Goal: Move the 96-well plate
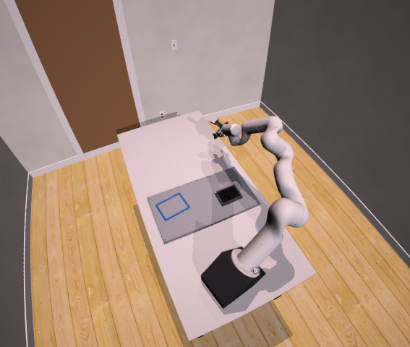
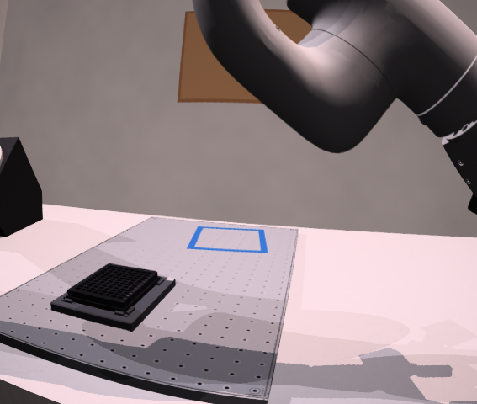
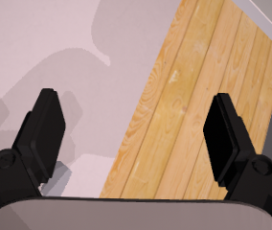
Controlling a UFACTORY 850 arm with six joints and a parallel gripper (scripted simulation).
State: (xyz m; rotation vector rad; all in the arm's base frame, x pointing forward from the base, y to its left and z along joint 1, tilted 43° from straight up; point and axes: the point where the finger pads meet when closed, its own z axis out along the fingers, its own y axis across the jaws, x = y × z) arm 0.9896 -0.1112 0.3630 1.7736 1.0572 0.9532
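The black 96-well plate is 490 mm behind my hand, 150 mm to the left of it and 140 mm below it. The rest, counted from my hand: plate nest N1 (490 mm behind, 160 mm below, 150 mm to the left).
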